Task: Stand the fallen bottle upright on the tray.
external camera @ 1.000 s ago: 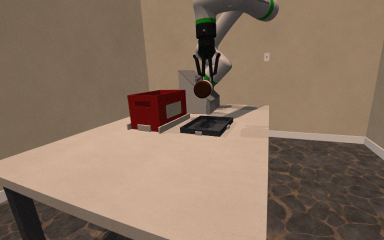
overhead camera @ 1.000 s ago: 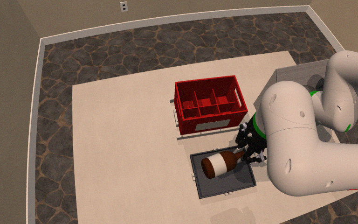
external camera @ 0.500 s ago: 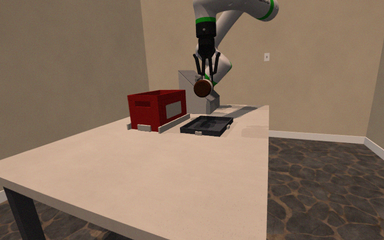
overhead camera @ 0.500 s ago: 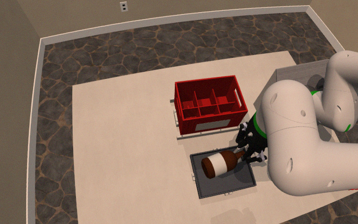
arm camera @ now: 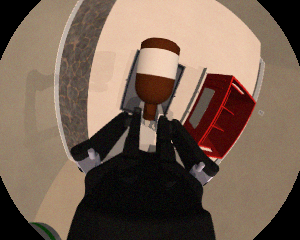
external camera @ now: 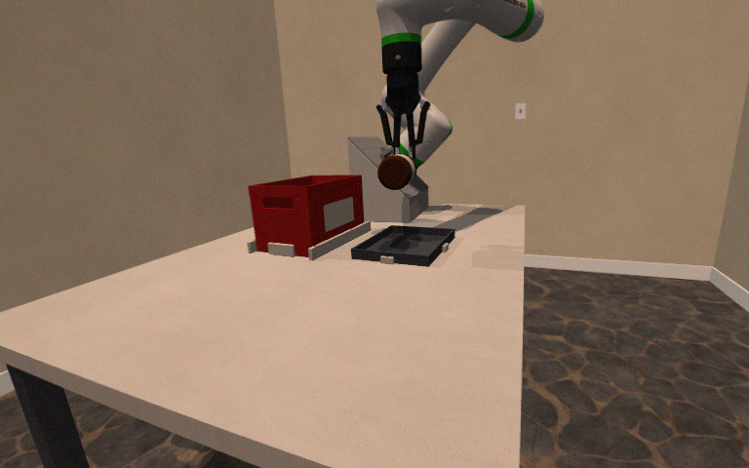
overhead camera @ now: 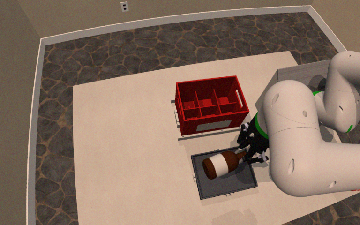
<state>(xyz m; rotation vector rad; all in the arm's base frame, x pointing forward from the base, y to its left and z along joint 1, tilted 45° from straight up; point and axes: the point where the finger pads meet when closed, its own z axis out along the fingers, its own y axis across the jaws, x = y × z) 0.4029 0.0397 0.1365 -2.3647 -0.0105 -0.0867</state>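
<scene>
My gripper is now 6 cm short of the brown bottle and 2 cm above it. The rest, counted from my hand: red crate 27 cm to the right, 14 cm below, 1 cm behind; then dark grey tray 21 cm below, 2 cm ahead.
</scene>
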